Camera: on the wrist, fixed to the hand. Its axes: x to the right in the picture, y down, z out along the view.
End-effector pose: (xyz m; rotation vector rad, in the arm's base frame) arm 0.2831 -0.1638 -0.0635 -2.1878 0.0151 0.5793
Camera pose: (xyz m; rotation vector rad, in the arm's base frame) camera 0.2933 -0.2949 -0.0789 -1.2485 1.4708 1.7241
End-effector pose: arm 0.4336 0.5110 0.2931 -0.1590 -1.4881 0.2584
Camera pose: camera 0.5196 0.6031 0.2526 -0.9830 -1.4749 1.8934
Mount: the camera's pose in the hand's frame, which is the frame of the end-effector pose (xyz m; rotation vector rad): -0.0090 0.0930 -0.0938 0.3709 -0.5005 1.5407
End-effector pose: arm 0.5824 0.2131 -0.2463 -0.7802 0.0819 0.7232
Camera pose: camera 0.5354 0.1906 -0.3680 -0.0135 0.3675 2.2571
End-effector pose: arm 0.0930 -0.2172 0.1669 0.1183 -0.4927 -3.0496
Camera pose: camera 0.1133 -0.3341 0.1081 -0.6781 -0.6854 -1.4308
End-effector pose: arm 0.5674 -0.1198 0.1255 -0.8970 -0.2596 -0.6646
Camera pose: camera 0.6136 -0.1490 0.0049 -0.6412 -0.0658 1.0162
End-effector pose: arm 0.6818 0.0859 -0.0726 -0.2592 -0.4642 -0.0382
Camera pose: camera 0.7237 0.1516 -0.1797 -0.2026 -0.6509 1.6331
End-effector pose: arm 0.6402 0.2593 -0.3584 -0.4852 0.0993 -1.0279
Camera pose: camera 0.6813 0.2741 -0.4834 -0.1875 -0.1597 0.5934
